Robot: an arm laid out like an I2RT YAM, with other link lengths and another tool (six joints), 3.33 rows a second.
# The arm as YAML. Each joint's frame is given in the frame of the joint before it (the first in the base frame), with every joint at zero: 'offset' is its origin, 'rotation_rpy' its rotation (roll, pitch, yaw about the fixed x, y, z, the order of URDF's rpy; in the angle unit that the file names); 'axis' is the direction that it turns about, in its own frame. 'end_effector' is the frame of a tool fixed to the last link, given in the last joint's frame.
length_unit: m
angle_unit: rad
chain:
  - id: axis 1
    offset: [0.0, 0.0, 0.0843]
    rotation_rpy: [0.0, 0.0, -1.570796]
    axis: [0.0, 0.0, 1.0]
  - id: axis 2
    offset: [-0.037, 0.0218, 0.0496]
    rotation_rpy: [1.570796, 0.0, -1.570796]
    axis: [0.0, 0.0, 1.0]
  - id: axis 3
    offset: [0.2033, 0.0, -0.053]
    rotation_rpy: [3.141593, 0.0, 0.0]
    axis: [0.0, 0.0, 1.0]
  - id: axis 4
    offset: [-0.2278, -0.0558, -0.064]
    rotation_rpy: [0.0, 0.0, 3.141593]
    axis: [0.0, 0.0, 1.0]
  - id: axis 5
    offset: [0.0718, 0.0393, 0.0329]
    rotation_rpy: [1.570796, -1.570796, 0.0]
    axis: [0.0, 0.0, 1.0]
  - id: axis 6
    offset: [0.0, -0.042, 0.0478]
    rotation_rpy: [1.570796, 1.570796, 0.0]
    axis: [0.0, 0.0, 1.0]
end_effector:
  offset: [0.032, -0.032, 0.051]
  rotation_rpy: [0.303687, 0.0, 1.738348]
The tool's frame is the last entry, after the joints.
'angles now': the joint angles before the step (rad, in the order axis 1, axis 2, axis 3, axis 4, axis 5, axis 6). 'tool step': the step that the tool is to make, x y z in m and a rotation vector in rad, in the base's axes. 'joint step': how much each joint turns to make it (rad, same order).
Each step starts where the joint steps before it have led.
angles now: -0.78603 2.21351 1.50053 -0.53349 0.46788 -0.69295
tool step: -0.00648 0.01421 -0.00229 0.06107 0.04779 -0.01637
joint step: 0.01411 -0.00384 0.00036 -0.09728 -0.00115 0.03585
